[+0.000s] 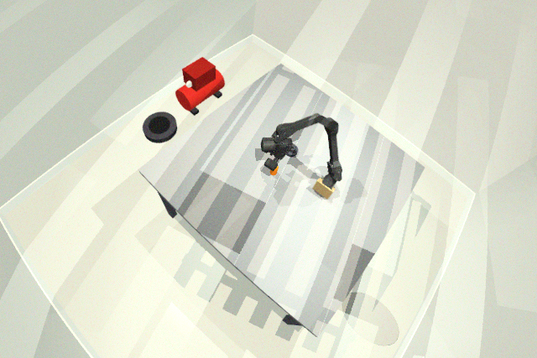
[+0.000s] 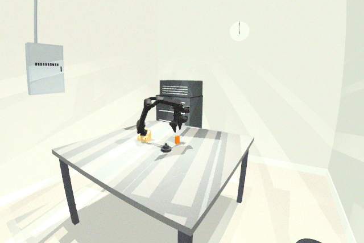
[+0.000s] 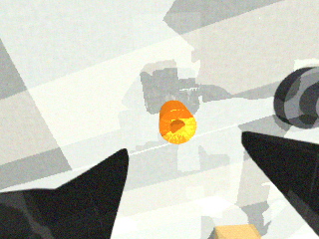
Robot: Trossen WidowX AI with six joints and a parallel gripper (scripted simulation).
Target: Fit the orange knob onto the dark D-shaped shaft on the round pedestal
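The orange knob lies 80 mm below my gripper tip. Also, from my gripper tip: pedestal: 190 mm to the right, 80 mm below, 10 mm behind.
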